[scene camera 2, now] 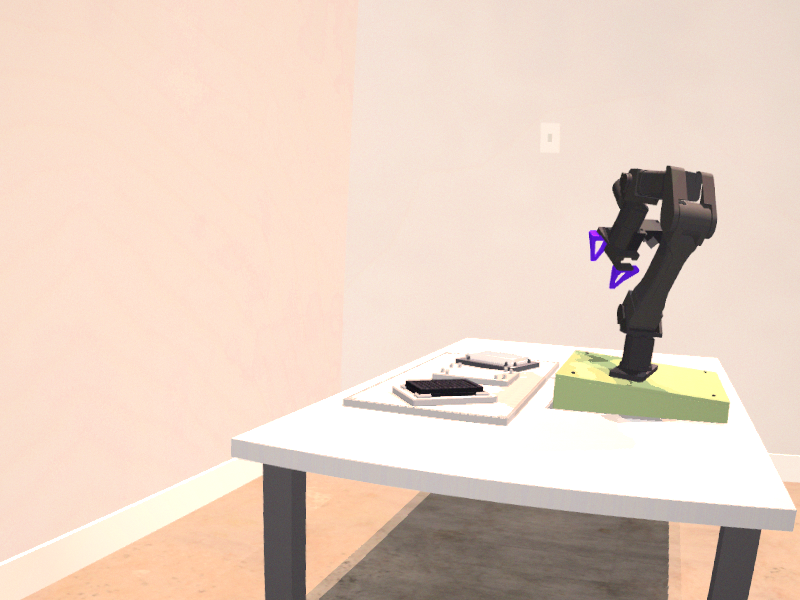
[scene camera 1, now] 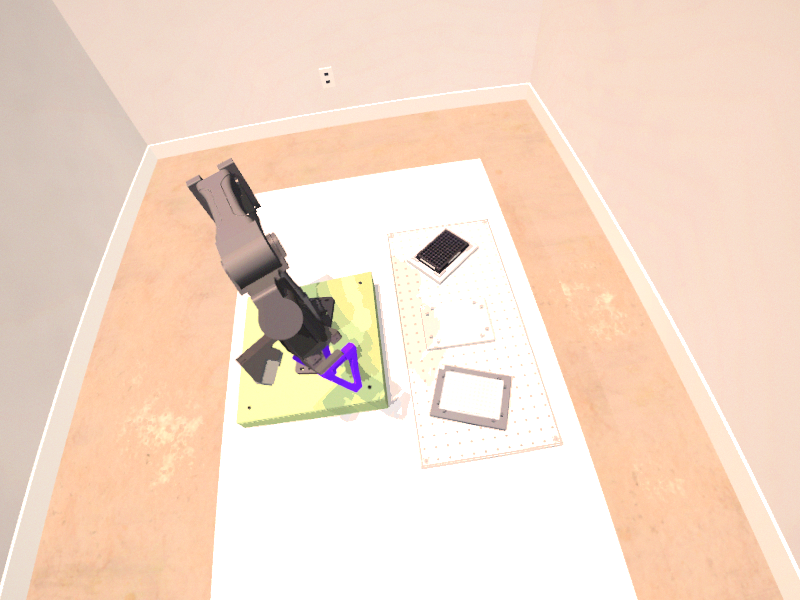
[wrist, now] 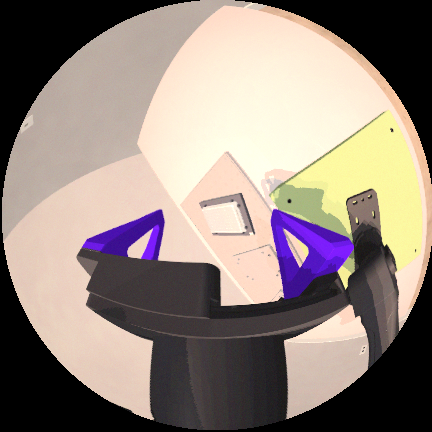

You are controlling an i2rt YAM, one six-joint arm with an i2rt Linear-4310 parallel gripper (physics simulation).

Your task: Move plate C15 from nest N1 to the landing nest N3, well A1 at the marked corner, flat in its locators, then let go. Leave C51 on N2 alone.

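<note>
A black well plate sits in a white nest at one end of the board. A white plate sits in a dark grey nest at the other end. Between them an empty white nest with small locator pins matches landing nest N3. No labels are readable, so I cannot tell which plate is C15 and which is C51. My gripper is open and empty, with purple fingers apart, high above the table near the arm's base.
The nests stand on a perforated board. The arm is mounted on a raised yellow-green block beside this board. The white table's edge shows in scene camera 2, and walls stand beyond the table.
</note>
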